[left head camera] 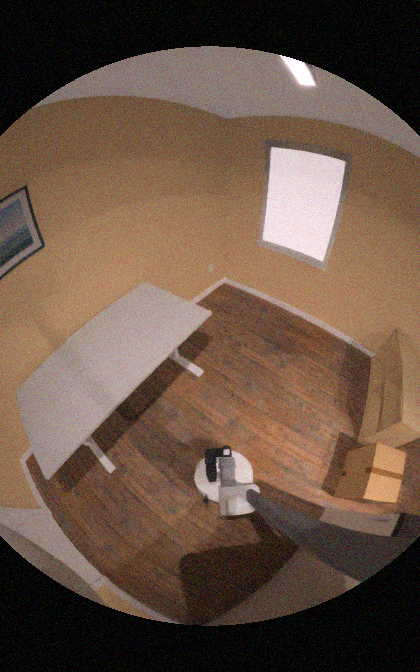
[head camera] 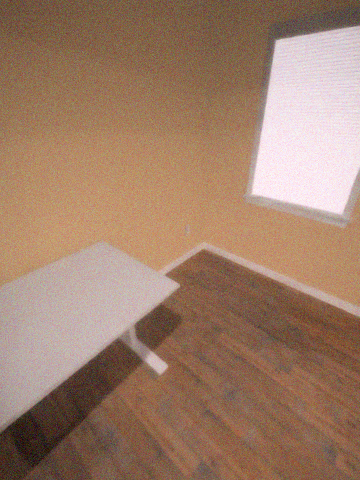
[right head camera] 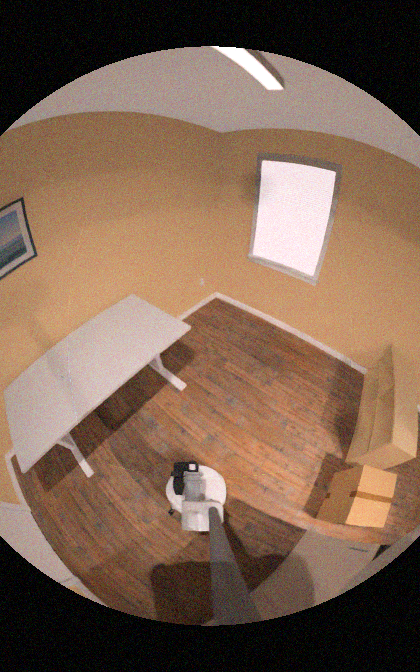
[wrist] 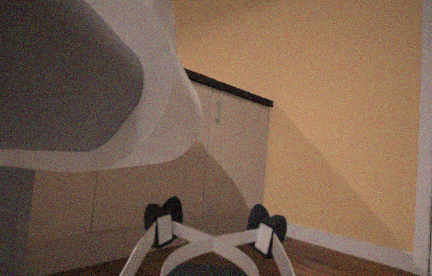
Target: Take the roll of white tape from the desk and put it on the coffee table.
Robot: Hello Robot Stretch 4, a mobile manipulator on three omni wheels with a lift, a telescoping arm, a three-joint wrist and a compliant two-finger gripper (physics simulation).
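Places are measured from the robot's base along level axes (x ahead, y left, z up), in metres.
Where they show: gripper, fingertip midpoint: [wrist: 215,216].
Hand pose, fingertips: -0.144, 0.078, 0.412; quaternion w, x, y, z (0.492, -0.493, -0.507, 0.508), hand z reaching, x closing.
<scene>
After its pixels a point has its place, as x, y, z.
A long white desk [head camera: 65,320] @(0.770, 0.553, 0.693) [left head camera: 125,340] [right head camera: 110,350] with white legs stands along the wall at the left of the head views. A faint small mark shows on its top in the left head view and the right head view, too blurred to tell what it is. The roll of white tape cannot be made out in any view. No coffee table can be made out either. My gripper [wrist: 215,216] @(-0.144, 0.078, 0.412) is open in the wrist view, its two black fingertips wide apart with no object between them. It is away from the desk top, with a cabinet and wall beyond it.
A cardboard box [left head camera: 385,472] [right head camera: 372,495] stands on the floor at the right, beside a light wooden unit [left head camera: 410,380] [right head camera: 405,420]. A pale cabinet [wrist: 240,145] @(-1.620, 0.153, 0.539) [right head camera: 320,560] with a dark top stands by a wall. Wooden floor [head camera: 250,390] @(0.833, -0.428, -0.027) stretches right of the desk.
</scene>
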